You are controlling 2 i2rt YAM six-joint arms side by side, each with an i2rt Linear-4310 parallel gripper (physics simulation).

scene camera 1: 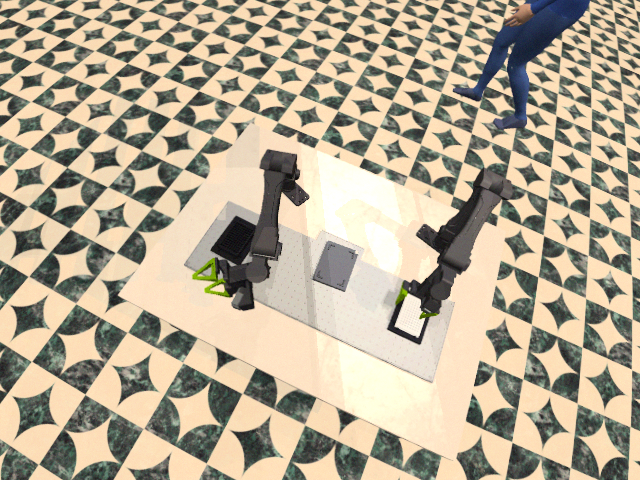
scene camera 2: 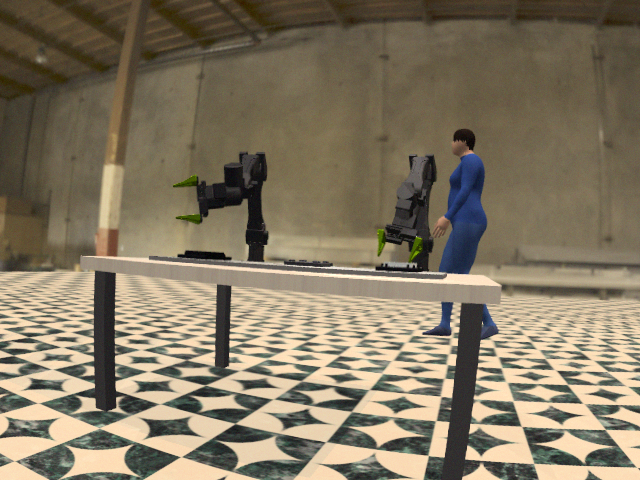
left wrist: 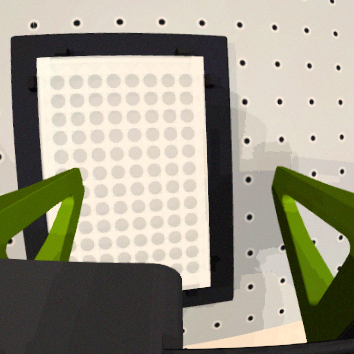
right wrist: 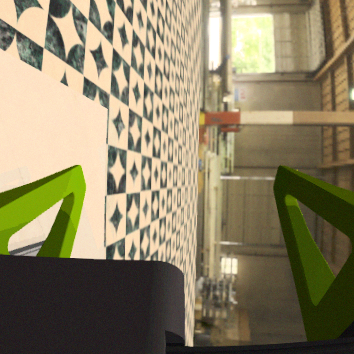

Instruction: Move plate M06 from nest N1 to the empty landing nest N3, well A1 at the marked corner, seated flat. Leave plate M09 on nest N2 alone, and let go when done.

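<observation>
A white well plate [scene camera 1: 412,319] [scene camera 2: 405,265] [left wrist: 125,127] lies in a dark nest [scene camera 1: 417,339] [left wrist: 222,150] at the right of scene camera 1. A black well plate [scene camera 1: 234,238] [scene camera 2: 204,254] lies at the left. The empty grey nest [scene camera 1: 336,265] [scene camera 2: 308,262], with corner brackets, lies between them. No labels or A1 mark are readable. My left gripper [scene camera 1: 415,305] [scene camera 2: 396,258] [left wrist: 177,177] is open above the white plate, one finger over its wells, the other beyond the nest's side. My right gripper [scene camera 1: 199,284] [scene camera 2: 175,201] [right wrist: 179,175] is open, raised and pointing sideways, away from the plates.
The nests stand on a perforated light-grey board [scene camera 1: 289,299] [left wrist: 310,120] on a pale table [scene camera 1: 361,377] [scene camera 2: 289,283]. The right arm passes close beside the black plate. A person in blue [scene camera 1: 522,56] [scene camera 2: 465,206] stands behind the table.
</observation>
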